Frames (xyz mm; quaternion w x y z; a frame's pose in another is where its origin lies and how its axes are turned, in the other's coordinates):
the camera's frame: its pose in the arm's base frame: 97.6 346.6 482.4 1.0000 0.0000 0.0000 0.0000
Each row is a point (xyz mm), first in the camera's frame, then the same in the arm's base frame.
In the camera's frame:
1: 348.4 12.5 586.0
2: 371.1 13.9 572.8
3: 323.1 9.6 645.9
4: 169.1 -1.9 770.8
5: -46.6 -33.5 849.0
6: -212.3 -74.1 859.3
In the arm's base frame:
1: 446.0 359.1 1068.4
2: 468.7 360.5 1055.2
3: 420.7 356.2 1128.3
4: 266.7 344.7 1253.2
5: 51.0 313.1 1331.4
6: -114.7 272.5 1341.7

